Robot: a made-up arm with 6 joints.
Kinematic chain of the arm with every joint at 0, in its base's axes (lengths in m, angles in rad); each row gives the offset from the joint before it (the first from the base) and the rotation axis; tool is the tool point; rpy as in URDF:
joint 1: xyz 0 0 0.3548 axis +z
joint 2: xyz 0 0 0 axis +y
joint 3: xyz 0.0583 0 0.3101 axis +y
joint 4: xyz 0.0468 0 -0.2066 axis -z
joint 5: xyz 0 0 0 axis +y
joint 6: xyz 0.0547 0 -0.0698 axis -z
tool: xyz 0 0 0 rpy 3.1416 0 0
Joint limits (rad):
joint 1: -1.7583..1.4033
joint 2: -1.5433..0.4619
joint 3: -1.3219..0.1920
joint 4: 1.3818..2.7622
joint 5: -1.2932..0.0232
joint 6: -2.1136..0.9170
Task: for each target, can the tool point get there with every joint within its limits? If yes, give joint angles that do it. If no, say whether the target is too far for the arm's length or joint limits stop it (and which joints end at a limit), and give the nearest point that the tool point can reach.
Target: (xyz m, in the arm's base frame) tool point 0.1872 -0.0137 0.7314
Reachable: yes | joints 0.2567 -0.4679 -1.1973 1.5484 -0.0912 -1.0672
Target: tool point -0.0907 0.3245 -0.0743
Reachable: no: joint limits stop it (at a limit: joint 1, joint 2, joint 4, joint 5) | nearest point 0.0588 0.2298 0.3326 | short by 0.444 m
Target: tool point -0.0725 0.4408 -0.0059
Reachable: no: joint limits stop it (at a limit: joint 1, joint 2, joint 4, joint 5) | nearest point 0.0675 0.2815 0.3468 | short by 0.412 m
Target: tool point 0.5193 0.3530 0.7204
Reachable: no: too far | nearest point 0.3254 0.2212 0.5839 | short by 0.271 m
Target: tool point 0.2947 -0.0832 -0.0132
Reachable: no: joint limits stop it (at a limit: joint 2, joint 4, joint 5) | nearest point 0.2358 -0.0666 0.3273 | short by 0.346 m
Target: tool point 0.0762 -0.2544 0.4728
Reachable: yes | joints -1.0162 0.1558 -0.8602 2.1786 -0.5897 -0.2352
